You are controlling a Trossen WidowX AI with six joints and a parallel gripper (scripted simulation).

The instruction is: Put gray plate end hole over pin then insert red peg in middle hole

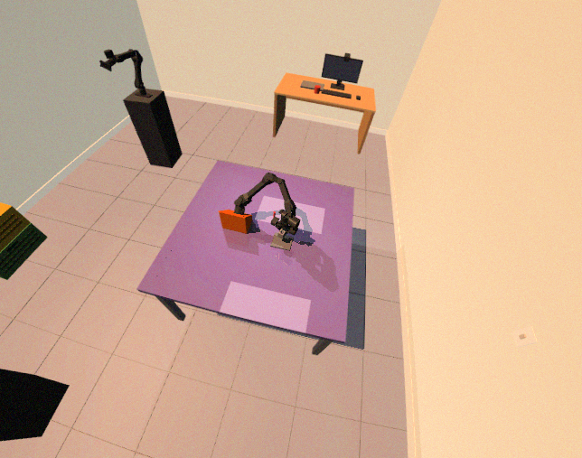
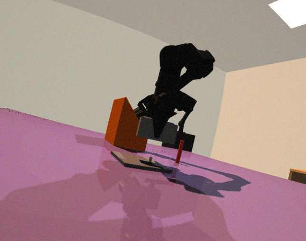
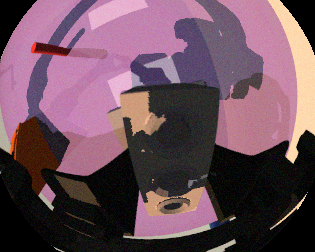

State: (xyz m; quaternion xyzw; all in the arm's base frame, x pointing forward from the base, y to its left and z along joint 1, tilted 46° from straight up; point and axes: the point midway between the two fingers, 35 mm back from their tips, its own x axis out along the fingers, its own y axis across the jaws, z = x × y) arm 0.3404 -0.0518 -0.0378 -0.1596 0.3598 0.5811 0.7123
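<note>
The base is 6 cm below my gripper tip and 1 cm to the right of it. Round my gripper tip: gray plate: 3 cm above; then red peg: 16 cm to the left, 10 cm behind, 3 cm below.
</note>
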